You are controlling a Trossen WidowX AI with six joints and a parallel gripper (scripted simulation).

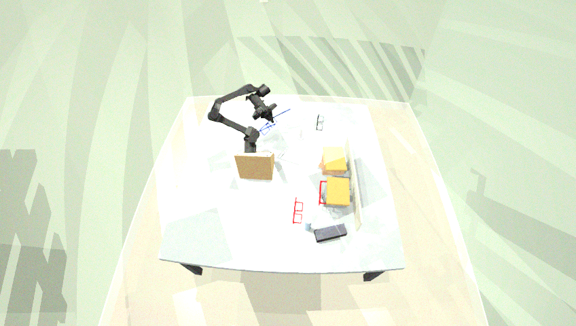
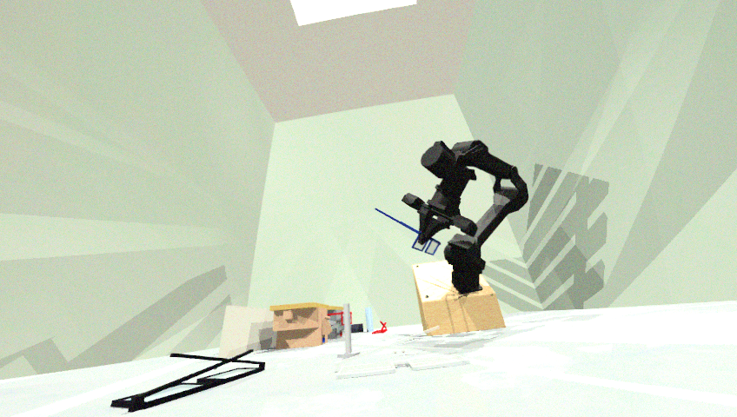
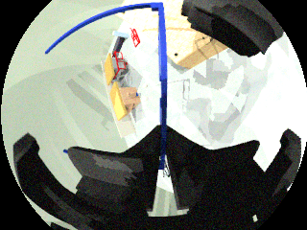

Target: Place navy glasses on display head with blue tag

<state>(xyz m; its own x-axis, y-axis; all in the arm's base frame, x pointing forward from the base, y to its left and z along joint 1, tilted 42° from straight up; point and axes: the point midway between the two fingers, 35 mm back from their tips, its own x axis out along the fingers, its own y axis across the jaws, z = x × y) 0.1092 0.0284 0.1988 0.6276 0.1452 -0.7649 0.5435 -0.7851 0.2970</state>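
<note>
The display head is 32 cm ahead of my gripper tip, 19 cm to the right of it and 15 cm below it. The rest, counted from my gripper tip: pale blue block: 16 cm ahead, 58 cm to the right, 16 cm below; then tall panel: 45 cm ahead, 31 cm to the right, 15 cm below; then grey post: 18 cm ahead, 7 cm to the left, 18 cm below.
</note>
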